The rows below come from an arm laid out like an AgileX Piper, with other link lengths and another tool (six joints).
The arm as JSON. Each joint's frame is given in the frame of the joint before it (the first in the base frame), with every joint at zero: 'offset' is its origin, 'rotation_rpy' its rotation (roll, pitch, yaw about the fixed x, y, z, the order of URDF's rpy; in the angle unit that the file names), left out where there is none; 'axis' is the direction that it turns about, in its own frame. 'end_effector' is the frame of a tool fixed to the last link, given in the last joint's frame.
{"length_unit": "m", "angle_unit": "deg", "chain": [
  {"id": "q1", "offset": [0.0, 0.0, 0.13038], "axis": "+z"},
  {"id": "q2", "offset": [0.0, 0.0, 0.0], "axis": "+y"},
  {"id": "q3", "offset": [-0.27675, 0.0, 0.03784], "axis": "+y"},
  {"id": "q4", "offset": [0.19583, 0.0, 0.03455], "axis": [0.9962, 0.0, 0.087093]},
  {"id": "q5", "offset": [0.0, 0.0, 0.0], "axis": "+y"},
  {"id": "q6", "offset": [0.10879, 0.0, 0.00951], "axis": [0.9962, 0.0, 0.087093]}
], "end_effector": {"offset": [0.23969, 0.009, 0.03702], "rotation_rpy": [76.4, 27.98, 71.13]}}
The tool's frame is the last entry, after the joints.
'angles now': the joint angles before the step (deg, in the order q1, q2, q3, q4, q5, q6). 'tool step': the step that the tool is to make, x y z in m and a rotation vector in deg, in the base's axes. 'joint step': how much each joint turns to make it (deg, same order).
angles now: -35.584, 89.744, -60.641, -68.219, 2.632, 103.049
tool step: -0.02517, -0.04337, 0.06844, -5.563, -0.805, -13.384
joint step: 8.311, 0.678, -13.311, 1.566, 23.718, 0.974
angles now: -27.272, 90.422, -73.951, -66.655, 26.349, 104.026
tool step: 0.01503, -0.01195, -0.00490, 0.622, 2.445, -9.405
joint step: 8.719, 11.380, -16.865, 2.125, 19.657, 0.337
